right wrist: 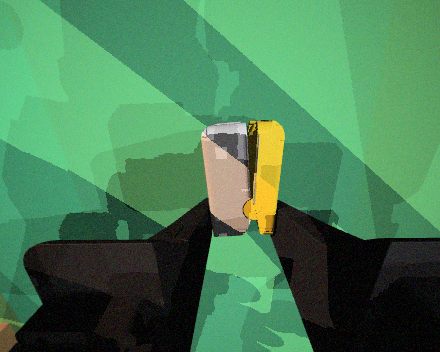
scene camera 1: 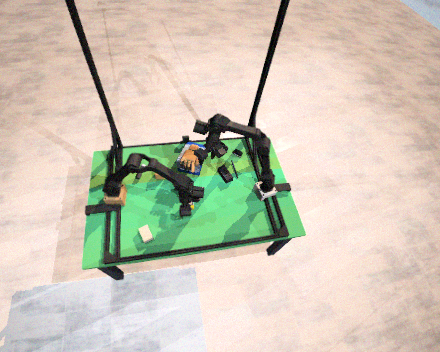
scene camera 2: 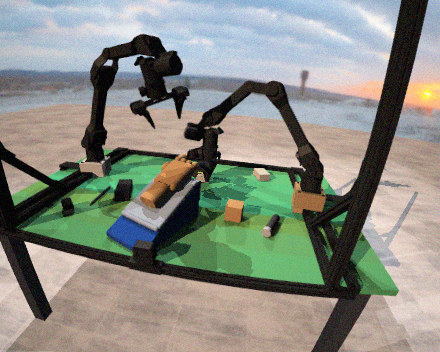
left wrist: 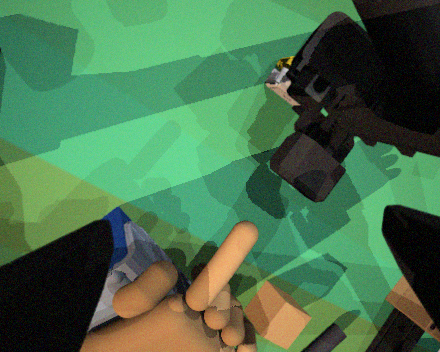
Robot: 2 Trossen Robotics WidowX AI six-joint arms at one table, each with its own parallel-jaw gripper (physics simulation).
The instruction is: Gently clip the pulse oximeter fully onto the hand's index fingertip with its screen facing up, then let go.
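Seen in the pictures: left gripper, fingertip midpoint: (scene camera 1: 206, 162) (scene camera 2: 167, 123) (left wrist: 248, 225); right gripper, fingertip midpoint: (right wrist: 238, 204) (scene camera 1: 185, 206) (scene camera 2: 207, 180); left arm's base at its link origin: (scene camera 1: 266, 187) (scene camera 2: 95, 159); right arm's base at its link origin: (scene camera 1: 113, 191) (scene camera 2: 310, 189).
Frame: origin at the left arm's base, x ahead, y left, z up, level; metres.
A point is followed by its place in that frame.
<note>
The hand (scene camera 1: 190, 159) {x 0.387, y -0.269, z 0.104 m} (scene camera 2: 172, 175) {x 0.374, y -0.333, z 0.082 m} (left wrist: 150, 325) {x 0.357, y -0.271, z 0.094 m} lies on a sloped blue and grey stand (scene camera 2: 180, 215) {x 0.401, y -0.396, z -0.011 m} (left wrist: 119, 227) {x 0.336, y -0.246, z -0.004 m}. Its index finger (left wrist: 222, 265) points to the upper right in the left wrist view. The yellow and white pulse oximeter (scene camera 2: 201, 176) {x 0.463, y -0.077, z -0.027 m} (left wrist: 282, 80) {x 0.444, y -0.065, z -0.024 m} (right wrist: 227, 185) {x 0.465, y -0.067, z -0.023 m} is in my right gripper (right wrist: 238, 204) {x 0.489, y -0.066, z -0.046 m}, which is shut on it. Its two halves stand side by side in the right wrist view; its screen face cannot be made out. It is apart from the index fingertip in the left wrist view. My left gripper (scene camera 2: 167, 123) {x 0.336, y -0.161, z 0.196 m} (left wrist: 248, 225) {x 0.336, y -0.161, z 0.196 m} is open and empty above the hand.
An orange block (scene camera 2: 234, 211) {x 0.560, y -0.349, z -0.022 m} (left wrist: 277, 315) {x 0.544, y -0.311, z -0.009 m} and a dark cylinder (scene camera 2: 270, 226) {x 0.659, y -0.409, z -0.034 m} lie right of the stand in scene camera 2. A pale block (scene camera 1: 145, 233) {x 0.738, y 0.019, z -0.029 m} (scene camera 2: 261, 174) {x 0.725, y -0.022, z -0.029 m} lies farther back. A black box (scene camera 2: 123, 190) {x 0.193, y -0.231, z -0.025 m}, a thin rod (scene camera 2: 100, 195) {x 0.105, y -0.224, z -0.052 m} and a small black object (scene camera 2: 67, 206) {x 0.046, y -0.344, z -0.031 m} lie left.
</note>
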